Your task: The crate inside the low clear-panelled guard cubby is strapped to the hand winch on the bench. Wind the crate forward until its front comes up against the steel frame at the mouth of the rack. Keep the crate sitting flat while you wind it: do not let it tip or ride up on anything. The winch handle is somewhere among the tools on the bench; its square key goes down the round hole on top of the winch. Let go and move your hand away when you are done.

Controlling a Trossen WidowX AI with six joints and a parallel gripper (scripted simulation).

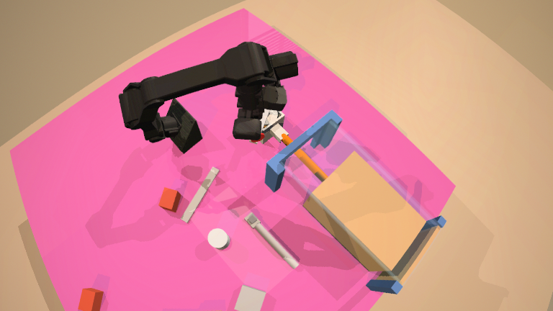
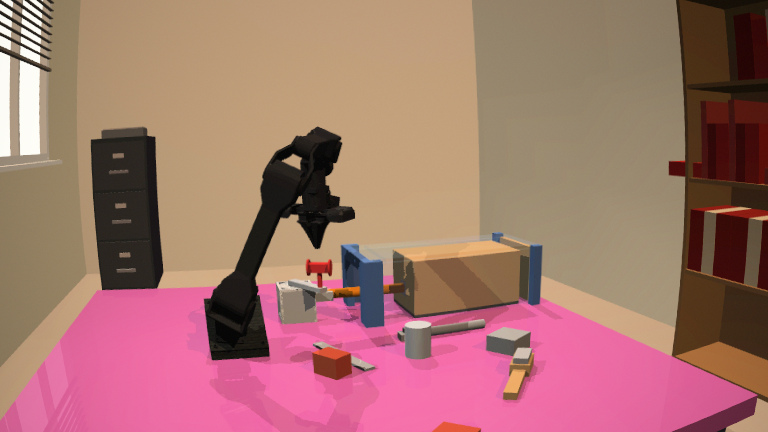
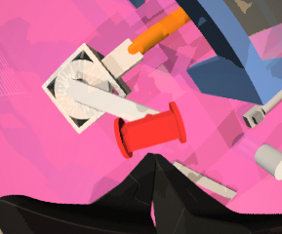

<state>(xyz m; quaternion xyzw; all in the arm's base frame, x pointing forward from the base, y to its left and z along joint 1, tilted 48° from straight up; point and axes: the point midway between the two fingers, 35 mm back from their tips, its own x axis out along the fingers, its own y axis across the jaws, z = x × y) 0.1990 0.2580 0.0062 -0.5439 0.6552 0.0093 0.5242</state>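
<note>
My gripper tip is 60 mm above the red knob. Round my gripper tip: blue steel frame 110 mm ahead, 90 mm to the left, 90 mm below; winch 160 mm below, 80 mm to the left, 70 mm behind; winch handle 90 mm below, 40 mm to the left, 20 mm behind.
</note>
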